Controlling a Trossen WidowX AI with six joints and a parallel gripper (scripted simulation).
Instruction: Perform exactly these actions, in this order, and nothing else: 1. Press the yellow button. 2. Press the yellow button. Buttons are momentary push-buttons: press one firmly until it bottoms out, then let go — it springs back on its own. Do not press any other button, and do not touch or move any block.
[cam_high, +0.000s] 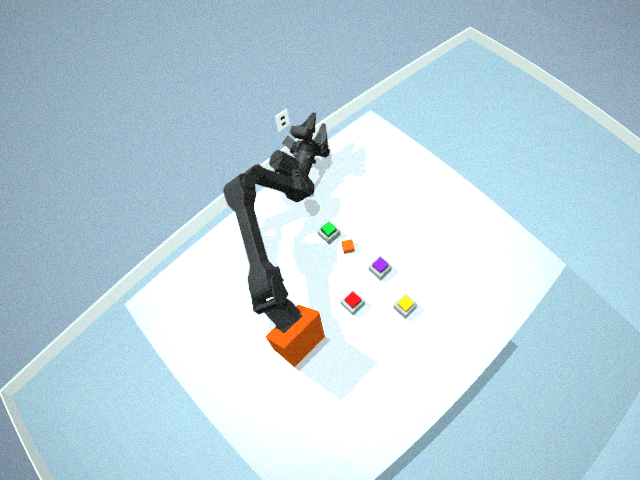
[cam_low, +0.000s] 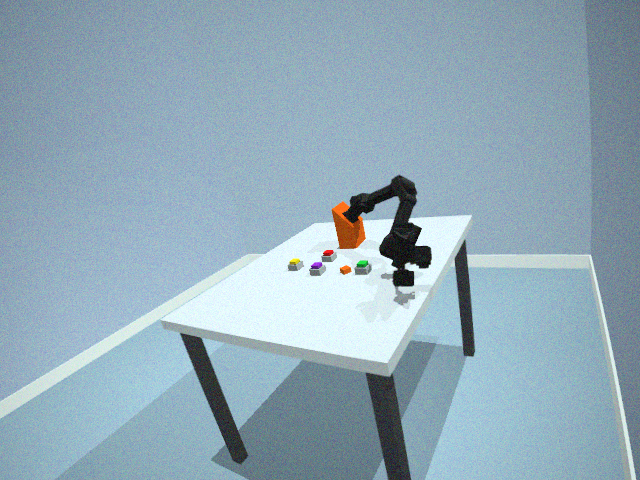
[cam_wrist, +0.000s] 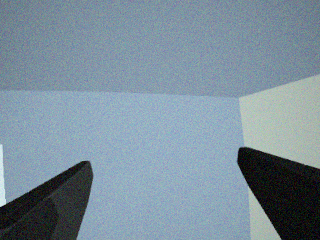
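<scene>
My gripper tip is 230 mm past the yellow button, 570 mm to the left of it and 130 mm above it. From my gripper tip the other things lie so: green button: 210 mm behind, 250 mm to the right, 130 mm below; purple button: 190 mm behind, 440 mm to the right, 130 mm below; small orange block: 210 mm behind, 320 mm to the right, 150 mm below.
</scene>
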